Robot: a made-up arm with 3 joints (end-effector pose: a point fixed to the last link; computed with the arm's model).
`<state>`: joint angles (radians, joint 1 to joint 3).
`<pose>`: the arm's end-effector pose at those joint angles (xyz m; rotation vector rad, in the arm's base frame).
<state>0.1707 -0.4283 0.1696</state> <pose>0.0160 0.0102 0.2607 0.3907 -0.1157 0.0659</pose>
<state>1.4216 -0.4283 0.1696</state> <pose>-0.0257 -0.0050 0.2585 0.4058 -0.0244 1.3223</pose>
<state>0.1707 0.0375 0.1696</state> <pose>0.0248 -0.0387 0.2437 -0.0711 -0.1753 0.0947</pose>
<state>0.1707 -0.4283 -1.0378</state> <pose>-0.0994 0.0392 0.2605 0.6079 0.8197 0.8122</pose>
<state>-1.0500 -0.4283 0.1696</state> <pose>0.0436 -0.0232 0.2562 0.2756 -0.1735 -1.1566</pose>
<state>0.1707 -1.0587 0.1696</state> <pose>0.0072 0.0543 0.3148 1.0140 -0.0254 0.0216</pose>
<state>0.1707 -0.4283 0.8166</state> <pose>0.0448 -0.0391 0.2951 0.2350 -0.6023 -0.3386</pose>
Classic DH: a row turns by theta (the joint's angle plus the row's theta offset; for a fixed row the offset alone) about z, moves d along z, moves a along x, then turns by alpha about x. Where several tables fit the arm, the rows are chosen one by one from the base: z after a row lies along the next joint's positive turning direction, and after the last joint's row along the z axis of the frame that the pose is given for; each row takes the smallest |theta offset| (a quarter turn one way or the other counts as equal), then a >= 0, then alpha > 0; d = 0 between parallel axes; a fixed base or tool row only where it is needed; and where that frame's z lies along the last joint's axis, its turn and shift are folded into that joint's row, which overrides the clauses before.
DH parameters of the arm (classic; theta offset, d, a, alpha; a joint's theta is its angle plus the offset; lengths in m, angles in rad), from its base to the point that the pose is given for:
base (fixed): -0.0111 0.0648 0.006 0.1352
joint 1: -1.5598 0.296 0.013 1.5693
joint 2: 1.2223 0.0588 -0.0429 1.2907
joint 3: -1.4266 -0.0268 0.0593 -2.0341
tool (fixed): 0.3141 -0.0966 0 0

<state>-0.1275 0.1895 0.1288</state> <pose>0.0152 -0.0587 0.2397 -0.2321 -0.0833 -0.1708</pose>
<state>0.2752 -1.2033 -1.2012</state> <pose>-0.1317 0.0500 0.3647 1.3075 0.7682 1.3566</pose>
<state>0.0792 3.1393 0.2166</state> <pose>0.0257 -0.0644 0.4659 3.0533 0.2685 -0.2629</pose>
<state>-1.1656 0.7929 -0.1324</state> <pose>-0.0861 -0.0593 0.2522 -0.5891 0.6989 -1.0266</pose>
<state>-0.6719 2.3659 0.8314</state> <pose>0.0150 -0.0956 0.4096 -2.4266 0.0542 0.5138</pose>
